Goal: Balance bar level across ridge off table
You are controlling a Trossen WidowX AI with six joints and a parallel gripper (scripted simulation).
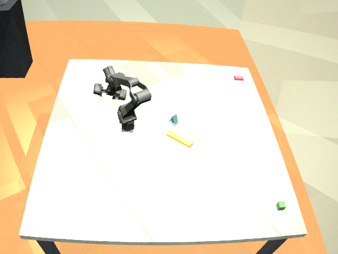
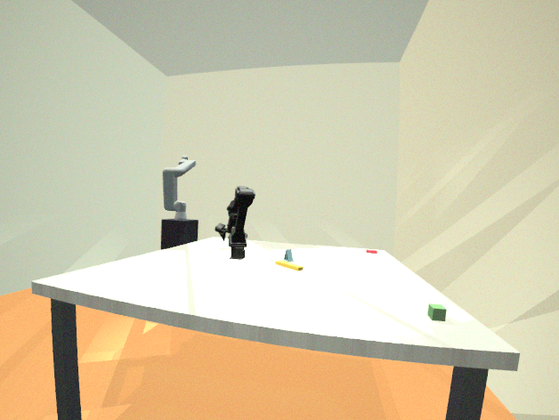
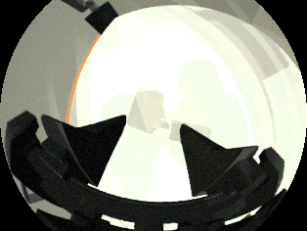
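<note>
Now: gripper tip 41 cm short of the yellow bar, 28 cm to the left of it and 3 cm above it. The rest, counted from my gripper tip: green cube 87 cm ahead, 70 cm to the right, 2 cm below; then small red block 87 cm ahead, 30 cm to the left, 3 cm below.
</note>
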